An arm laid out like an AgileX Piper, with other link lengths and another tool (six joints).
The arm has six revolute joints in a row. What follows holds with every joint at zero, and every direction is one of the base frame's.
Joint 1 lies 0.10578 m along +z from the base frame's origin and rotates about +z.
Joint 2 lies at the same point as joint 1 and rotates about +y.
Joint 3 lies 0.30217 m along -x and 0.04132 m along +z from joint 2 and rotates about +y.
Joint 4 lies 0.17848 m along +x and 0.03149 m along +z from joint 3 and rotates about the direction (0.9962, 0, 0.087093).
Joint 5 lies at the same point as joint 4 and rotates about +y.
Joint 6 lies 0.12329 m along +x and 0.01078 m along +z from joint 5 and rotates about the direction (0.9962, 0, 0.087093).
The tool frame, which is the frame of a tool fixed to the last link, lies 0.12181 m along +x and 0.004 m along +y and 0.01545 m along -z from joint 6; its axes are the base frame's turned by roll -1.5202, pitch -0.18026 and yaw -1.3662 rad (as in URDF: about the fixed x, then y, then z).
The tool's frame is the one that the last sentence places.
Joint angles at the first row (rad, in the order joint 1, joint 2, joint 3, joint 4, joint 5, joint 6):
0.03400 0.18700 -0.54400 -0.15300 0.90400 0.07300
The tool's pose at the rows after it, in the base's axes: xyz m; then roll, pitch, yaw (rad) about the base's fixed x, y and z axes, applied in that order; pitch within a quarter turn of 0, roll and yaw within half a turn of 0:
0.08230 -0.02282 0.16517 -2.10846 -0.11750 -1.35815
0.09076 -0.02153 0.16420 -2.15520 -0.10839 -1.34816
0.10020 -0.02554 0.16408 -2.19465 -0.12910 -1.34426
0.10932 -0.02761 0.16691 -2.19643 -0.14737 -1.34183
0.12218 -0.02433 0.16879 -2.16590 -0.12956 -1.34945
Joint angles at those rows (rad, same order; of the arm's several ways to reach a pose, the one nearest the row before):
0.03398 0.25698 -0.54400 -0.15498 0.87502 0.07297
0.03396 0.33200 -0.54398 -0.15296 0.84698 0.07296
0.03402 0.40002 -0.53901 -0.18003 0.80800 0.07303
0.03401 0.43900 -0.53100 -0.20101 0.75900 0.07801
0.03399 0.47599 -0.50099 -0.20799 0.66900 0.11699

